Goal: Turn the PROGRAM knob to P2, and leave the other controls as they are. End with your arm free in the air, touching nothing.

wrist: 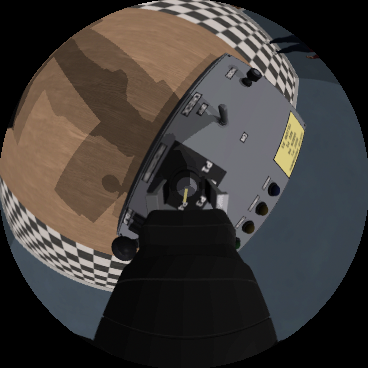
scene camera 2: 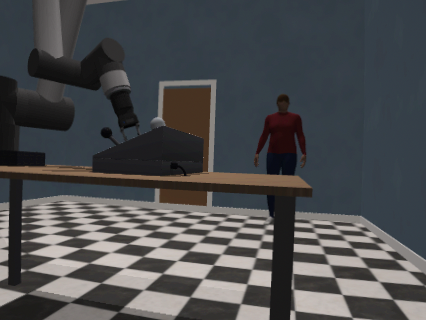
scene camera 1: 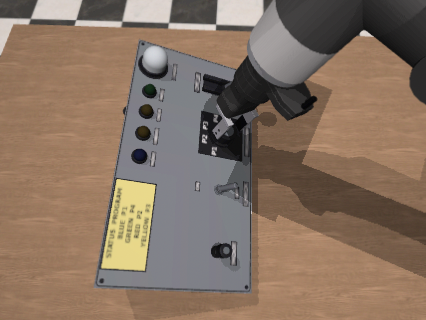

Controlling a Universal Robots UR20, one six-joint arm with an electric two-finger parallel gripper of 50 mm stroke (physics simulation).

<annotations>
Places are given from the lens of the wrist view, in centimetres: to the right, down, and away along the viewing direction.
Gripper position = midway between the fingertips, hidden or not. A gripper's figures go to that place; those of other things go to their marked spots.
gripper point(wrist: 186, 186): 0, 0, 17
grey sloped control panel point(wrist: 251, 157): 12, -5, 19
</annotations>
